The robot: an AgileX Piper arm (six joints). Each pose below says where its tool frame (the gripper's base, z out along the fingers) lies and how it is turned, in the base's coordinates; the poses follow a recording.
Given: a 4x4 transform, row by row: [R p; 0 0 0 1], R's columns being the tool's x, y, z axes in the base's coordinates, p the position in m. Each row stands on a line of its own.
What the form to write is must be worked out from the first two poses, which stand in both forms.
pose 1, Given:
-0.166, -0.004, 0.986, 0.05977
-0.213, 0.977, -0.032, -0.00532
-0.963, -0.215, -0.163, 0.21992
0, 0, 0, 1
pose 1, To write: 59.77, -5.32, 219.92, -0.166, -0.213, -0.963, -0.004, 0.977, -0.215
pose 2, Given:
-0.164, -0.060, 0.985, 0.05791
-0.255, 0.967, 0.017, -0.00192
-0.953, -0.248, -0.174, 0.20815
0, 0, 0, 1
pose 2, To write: 57.91, -1.92, 208.15, -0.164, -0.255, -0.953, -0.060, 0.967, -0.248
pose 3, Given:
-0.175, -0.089, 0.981, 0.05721
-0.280, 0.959, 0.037, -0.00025
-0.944, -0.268, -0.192, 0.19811
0, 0, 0, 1
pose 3, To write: 57.21, -0.25, 198.11, -0.175, -0.280, -0.944, -0.089, 0.959, -0.268
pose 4, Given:
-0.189, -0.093, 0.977, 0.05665
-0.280, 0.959, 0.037, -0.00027
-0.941, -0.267, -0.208, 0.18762
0, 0, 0, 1
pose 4, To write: 56.65, -0.27, 187.62, -0.189, -0.280, -0.941, -0.093, 0.959, -0.267
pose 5, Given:
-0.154, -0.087, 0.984, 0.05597
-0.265, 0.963, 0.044, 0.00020
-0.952, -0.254, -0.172, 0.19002
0, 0, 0, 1
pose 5, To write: 55.97, 0.20, 190.02, -0.154, -0.265, -0.952, -0.087, 0.963, -0.254
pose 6, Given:
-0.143, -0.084, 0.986, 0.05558
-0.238, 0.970, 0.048, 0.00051
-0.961, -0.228, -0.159, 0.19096
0, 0, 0, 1
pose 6, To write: 55.58, 0.51, 190.96, -0.143, -0.238, -0.961, -0.084, 0.970, -0.228
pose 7, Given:
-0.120, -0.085, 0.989, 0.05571
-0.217, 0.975, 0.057, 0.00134
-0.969, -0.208, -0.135, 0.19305
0, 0, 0, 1
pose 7, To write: 55.71, 1.34, 193.05, -0.120, -0.217, -0.969, -0.085, 0.975, -0.208
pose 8, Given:
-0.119, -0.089, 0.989, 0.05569
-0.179, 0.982, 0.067, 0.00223
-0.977, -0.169, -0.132, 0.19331
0, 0, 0, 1
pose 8, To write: 55.69, 2.23, 193.31, -0.119, -0.179, -0.977, -0.089, 0.982, -0.169
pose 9, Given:
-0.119, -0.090, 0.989, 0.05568
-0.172, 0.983, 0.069, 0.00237
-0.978, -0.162, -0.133, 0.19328
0, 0, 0, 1
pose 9, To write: 55.68, 2.37, 193.28, -0.119, -0.172, -0.978, -0.090, 0.983, -0.162
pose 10, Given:
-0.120, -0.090, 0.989, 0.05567
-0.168, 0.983, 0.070, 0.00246
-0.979, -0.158, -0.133, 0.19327
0, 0, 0, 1
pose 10, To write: 55.67, 2.46, 193.27, -0.120, -0.168, -0.979, -0.090, 0.983, -0.158
